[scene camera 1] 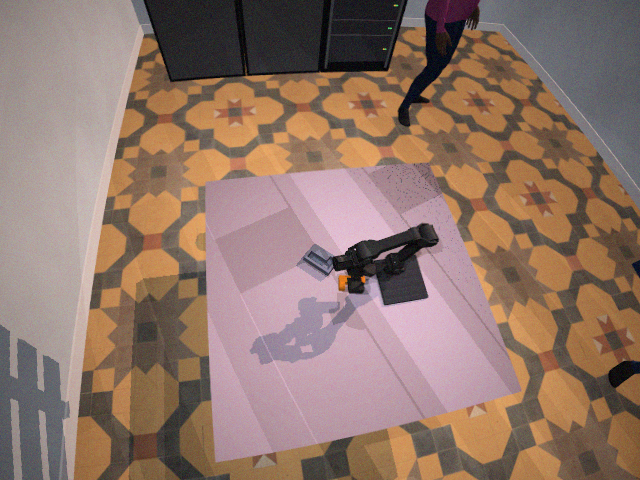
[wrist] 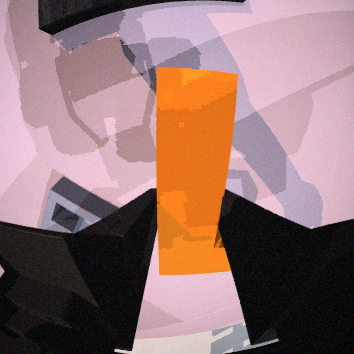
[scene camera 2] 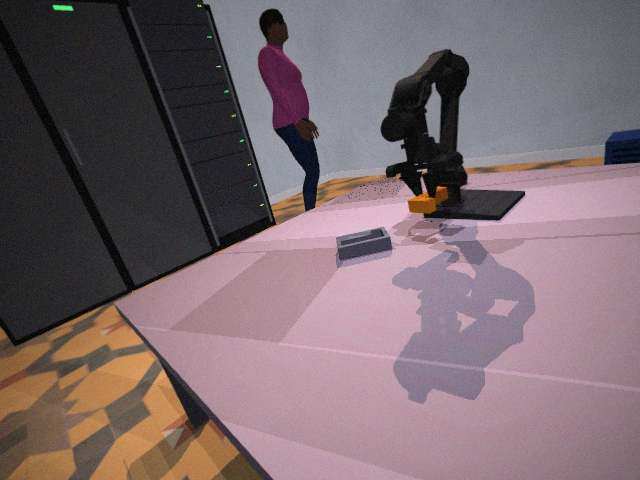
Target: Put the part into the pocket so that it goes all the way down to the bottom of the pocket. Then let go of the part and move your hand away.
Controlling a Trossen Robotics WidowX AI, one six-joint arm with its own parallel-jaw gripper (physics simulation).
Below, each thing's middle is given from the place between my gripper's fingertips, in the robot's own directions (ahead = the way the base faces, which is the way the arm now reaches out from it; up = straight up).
Now: the orange part (wrist: 195,108) 1 cm to the left of my hand. Round my hand: grey pocket block (scene camera 2: 375,240) (6 cm ahead, 17 cm to the right, 9 cm below).
